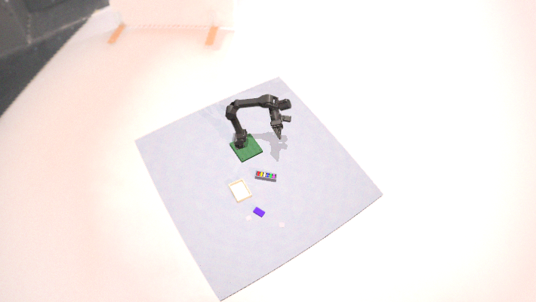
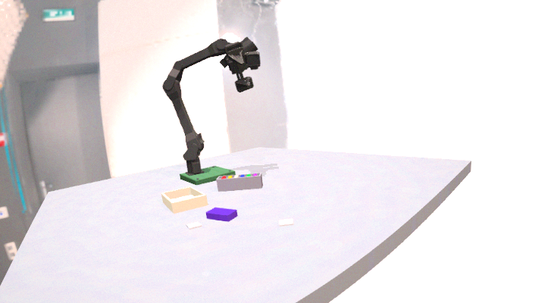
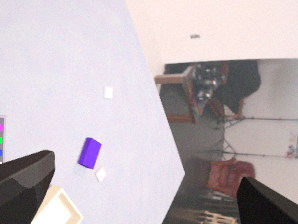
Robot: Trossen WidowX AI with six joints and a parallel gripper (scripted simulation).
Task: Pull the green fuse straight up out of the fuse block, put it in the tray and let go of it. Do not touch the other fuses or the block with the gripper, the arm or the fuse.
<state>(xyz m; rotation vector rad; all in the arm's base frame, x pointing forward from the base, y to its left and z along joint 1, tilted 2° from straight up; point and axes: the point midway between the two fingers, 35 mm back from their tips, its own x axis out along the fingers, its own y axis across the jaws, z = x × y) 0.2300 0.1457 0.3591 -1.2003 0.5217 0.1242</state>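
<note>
The green fuse is 33 cm below my gripper tip, 5 cm to the right of it and 5 cm ahead of it. Also, from my gripper tip: purple fuse 33 cm below, 6 cm ahead, 4 cm to the right; then blue fuse 33 cm below, 7 cm to the right, 3 cm ahead; then cream fuse 33 cm below, 9 cm to the right, 2 cm ahead.
</note>
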